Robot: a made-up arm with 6 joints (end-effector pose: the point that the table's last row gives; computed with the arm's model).
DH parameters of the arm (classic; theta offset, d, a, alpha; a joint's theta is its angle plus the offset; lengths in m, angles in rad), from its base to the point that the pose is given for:
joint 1: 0 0.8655 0.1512 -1.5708
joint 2: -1.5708 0 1.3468 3.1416
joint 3: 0 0 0.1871 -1.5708
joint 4: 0 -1.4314 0 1.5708
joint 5: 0 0 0 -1.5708
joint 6: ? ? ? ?
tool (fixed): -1.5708 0 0 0
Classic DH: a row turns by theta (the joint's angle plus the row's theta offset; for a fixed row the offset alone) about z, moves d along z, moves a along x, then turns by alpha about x.
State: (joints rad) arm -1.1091 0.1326 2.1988 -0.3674 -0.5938 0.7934
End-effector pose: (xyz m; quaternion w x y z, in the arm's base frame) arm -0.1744 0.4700 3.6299 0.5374 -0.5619 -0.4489 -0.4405
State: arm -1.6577 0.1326 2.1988 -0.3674 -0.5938 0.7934
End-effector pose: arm 0.0963 0.4920 3.6299 0.3980 -0.6625 -0.2799 -0.5696
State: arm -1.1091 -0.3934 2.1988 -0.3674 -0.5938 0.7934
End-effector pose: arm -0.7535 1.6340 2.9300 0.3362 -0.6166 -0.5982 -0.3859
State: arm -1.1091 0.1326 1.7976 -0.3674 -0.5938 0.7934
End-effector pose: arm 0.1036 -0.0886 3.8396 0.6667 -0.4938 -0.3136 -0.4618
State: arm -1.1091 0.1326 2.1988 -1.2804 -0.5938 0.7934
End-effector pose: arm -0.1325 0.5851 3.5843 0.6850 -0.4631 -0.5611 -0.0396
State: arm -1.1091 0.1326 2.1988 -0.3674 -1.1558 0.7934
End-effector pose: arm -0.0857 0.3678 3.5724 0.6907 -0.5429 -0.2157 -0.4262
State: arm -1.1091 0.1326 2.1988 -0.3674 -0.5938 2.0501
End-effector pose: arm -0.1744 0.4700 3.6299 0.1045 -0.7705 -0.1042 -0.6202
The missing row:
joint 6: 1.5708 -0.265 0 1.5708
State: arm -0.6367 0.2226 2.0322 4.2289 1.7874 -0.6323
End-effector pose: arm -0.0892 -0.2190 3.4987 0.3062 -0.5890 0.6953 -0.2754
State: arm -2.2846 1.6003 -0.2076 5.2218 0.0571 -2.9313
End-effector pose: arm -0.8533 -0.9650 -0.8684 0.7383 0.0630 0.6677 0.0713
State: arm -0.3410 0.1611 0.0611 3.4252 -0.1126 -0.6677
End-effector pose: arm 1.9583 -0.6861 2.2403 0.1887 -0.9699 0.1505 -0.0335
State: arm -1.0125 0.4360 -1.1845 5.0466 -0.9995 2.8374
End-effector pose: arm 0.5789 -0.5293 0.5079 0.8693 0.0342 0.3176 0.3772
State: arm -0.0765 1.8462 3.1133 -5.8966 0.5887 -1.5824
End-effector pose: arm 1.6321 -0.0695 2.1722 0.5617 0.2680 -0.6083 0.4926
